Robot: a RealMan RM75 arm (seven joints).
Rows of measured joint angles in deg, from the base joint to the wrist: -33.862 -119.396 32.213 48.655 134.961 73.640 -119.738; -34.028 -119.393 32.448 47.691 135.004 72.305 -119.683; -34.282 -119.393 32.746 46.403 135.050 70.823 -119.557; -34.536 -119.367 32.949 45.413 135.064 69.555 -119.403; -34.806 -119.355 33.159 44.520 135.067 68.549 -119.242; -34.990 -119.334 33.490 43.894 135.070 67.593 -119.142; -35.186 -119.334 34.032 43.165 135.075 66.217 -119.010; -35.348 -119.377 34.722 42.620 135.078 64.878 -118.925
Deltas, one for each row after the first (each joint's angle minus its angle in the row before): -0.166 0.003 0.235 -0.964 0.043 -1.335 0.055; -0.254 0.000 0.298 -1.288 0.046 -1.482 0.126; -0.254 0.026 0.203 -0.990 0.014 -1.268 0.154; -0.270 0.012 0.210 -0.893 0.003 -1.006 0.161; -0.184 0.021 0.331 -0.626 0.003 -0.956 0.100; -0.196 0.000 0.542 -0.729 0.005 -1.376 0.132; -0.162 -0.043 0.690 -0.545 0.003 -1.339 0.085
